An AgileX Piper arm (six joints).
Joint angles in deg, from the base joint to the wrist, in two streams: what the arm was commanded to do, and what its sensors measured. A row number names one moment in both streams.
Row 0, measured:
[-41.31 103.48 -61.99 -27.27 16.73 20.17]
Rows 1 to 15, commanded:
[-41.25 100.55 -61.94 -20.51 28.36 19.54]
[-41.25 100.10 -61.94 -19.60 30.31 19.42]
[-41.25 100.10 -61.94 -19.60 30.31 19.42]
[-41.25 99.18 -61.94 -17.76 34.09 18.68]
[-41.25 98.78 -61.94 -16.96 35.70 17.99]
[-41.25 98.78 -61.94 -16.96 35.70 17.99]
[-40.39 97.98 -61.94 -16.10 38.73 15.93]
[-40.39 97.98 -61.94 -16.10 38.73 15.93]
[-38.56 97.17 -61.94 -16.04 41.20 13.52]
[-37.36 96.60 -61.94 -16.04 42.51 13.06]
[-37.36 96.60 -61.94 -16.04 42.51 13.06]
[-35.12 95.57 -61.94 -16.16 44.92 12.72]
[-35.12 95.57 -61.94 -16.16 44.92 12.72]
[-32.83 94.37 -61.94 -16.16 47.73 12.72]
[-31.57 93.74 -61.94 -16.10 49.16 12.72]
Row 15, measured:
[-33.98 95.45 -61.99 -16.27 45.38 13.41]
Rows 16 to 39, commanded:
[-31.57 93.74 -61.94 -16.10 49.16 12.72]
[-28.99 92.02 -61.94 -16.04 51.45 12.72]
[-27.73 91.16 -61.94 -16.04 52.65 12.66]
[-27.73 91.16 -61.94 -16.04 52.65 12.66]
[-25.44 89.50 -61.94 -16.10 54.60 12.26]
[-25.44 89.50 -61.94 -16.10 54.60 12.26]
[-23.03 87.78 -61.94 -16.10 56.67 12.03]
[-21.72 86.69 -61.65 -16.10 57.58 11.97]
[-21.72 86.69 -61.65 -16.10 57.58 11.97]
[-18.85 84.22 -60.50 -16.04 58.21 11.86]
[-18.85 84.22 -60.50 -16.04 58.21 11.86]
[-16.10 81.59 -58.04 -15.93 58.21 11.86]
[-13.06 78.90 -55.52 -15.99 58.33 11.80]
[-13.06 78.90 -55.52 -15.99 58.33 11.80]
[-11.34 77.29 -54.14 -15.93 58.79 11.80]
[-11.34 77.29 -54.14 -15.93 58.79 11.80]
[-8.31 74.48 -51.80 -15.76 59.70 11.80]
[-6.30 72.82 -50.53 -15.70 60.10 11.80]
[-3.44 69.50 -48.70 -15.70 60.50 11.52]
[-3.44 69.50 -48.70 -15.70 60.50 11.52]
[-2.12 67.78 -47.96 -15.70 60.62 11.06]
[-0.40 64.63 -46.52 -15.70 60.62 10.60]
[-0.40 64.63 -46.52 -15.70 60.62 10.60]
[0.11 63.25 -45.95 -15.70 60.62 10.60]
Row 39, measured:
[-1.55 66.86 -47.78 -15.47 60.33 11.40]
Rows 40 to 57, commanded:
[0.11 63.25 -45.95 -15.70 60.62 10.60]
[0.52 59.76 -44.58 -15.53 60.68 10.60]
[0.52 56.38 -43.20 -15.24 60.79 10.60]
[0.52 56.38 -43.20 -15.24 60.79 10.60]
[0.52 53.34 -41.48 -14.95 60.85 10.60]
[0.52 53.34 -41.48 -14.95 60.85 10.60]
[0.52 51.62 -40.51 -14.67 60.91 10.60]
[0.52 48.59 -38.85 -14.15 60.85 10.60]
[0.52 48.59 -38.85 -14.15 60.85 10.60]
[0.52 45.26 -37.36 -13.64 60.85 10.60]
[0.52 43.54 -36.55 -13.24 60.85 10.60]
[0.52 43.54 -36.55 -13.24 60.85 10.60]
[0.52 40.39 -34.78 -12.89 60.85 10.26]
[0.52 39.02 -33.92 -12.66 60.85 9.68]
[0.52 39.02 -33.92 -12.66 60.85 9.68]
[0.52 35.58 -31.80 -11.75 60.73 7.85]
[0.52 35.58 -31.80 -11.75 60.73 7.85]
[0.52 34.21 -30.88 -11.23 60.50 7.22]
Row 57, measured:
[0.34 37.70 -33.40 -12.32 60.68 9.45]
